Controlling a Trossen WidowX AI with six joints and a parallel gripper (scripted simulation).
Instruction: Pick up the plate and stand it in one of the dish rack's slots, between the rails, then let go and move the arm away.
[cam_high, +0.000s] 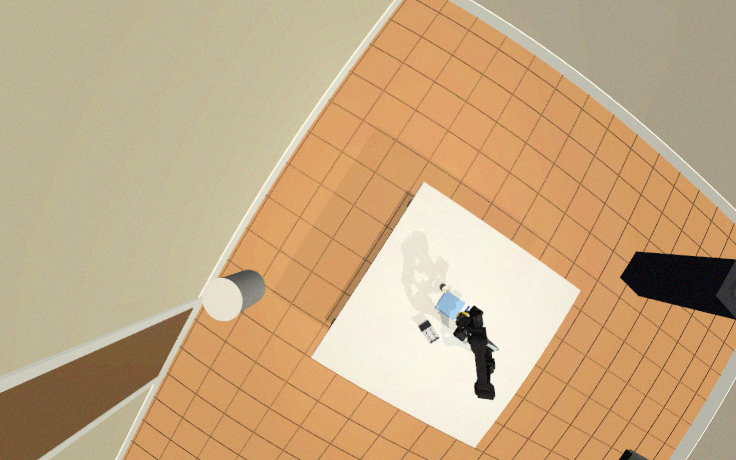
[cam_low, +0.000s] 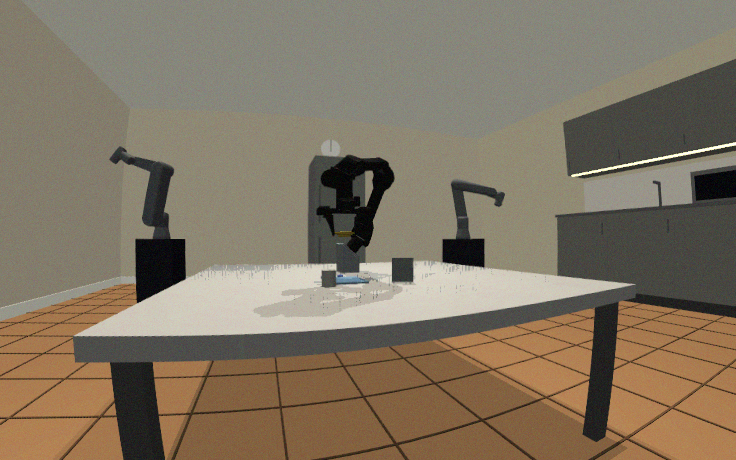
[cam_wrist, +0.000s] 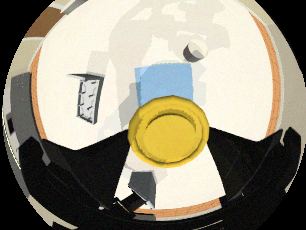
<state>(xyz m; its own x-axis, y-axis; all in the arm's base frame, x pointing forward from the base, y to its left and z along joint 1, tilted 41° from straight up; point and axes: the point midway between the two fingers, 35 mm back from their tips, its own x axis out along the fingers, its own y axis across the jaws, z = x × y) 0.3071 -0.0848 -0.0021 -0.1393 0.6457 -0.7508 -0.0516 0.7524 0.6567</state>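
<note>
My gripper tip is now 1 cm short of the grey dish rack, 20 cm to the right of it and 13 cm above it. Also, from my gripper tip: light blue mat (1 cm ahead, 15 cm below); yellow plate (1 cm above).
</note>
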